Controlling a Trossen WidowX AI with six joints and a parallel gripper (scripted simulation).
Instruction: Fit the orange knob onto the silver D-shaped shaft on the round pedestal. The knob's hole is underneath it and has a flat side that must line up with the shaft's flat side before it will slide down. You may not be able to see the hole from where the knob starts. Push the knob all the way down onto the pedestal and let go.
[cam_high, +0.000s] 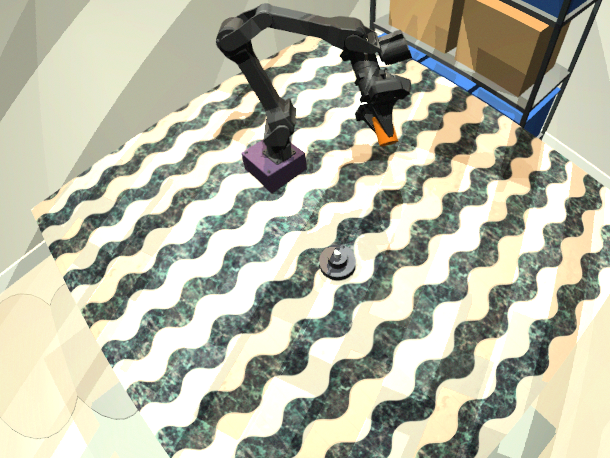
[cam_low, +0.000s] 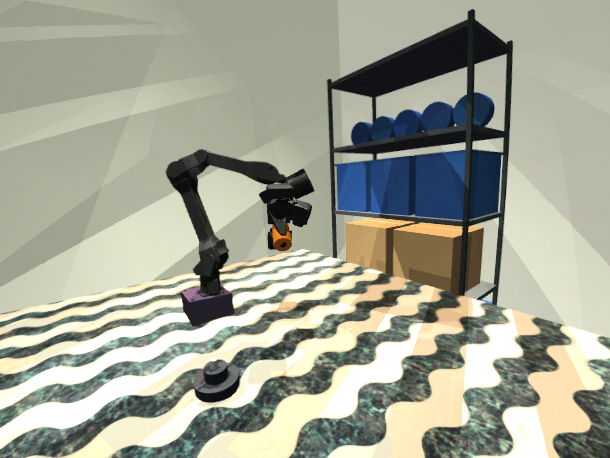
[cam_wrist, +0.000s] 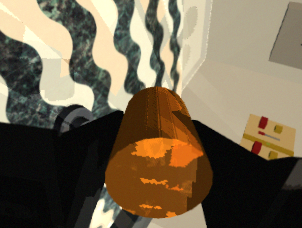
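My gripper tip is now 3 cm past the orange knob, 1 cm to the right of it and 2 cm below it. Round my gripper tip: round grey pedestal: 4 cm ahead, 19 cm to the right, 21 cm below.
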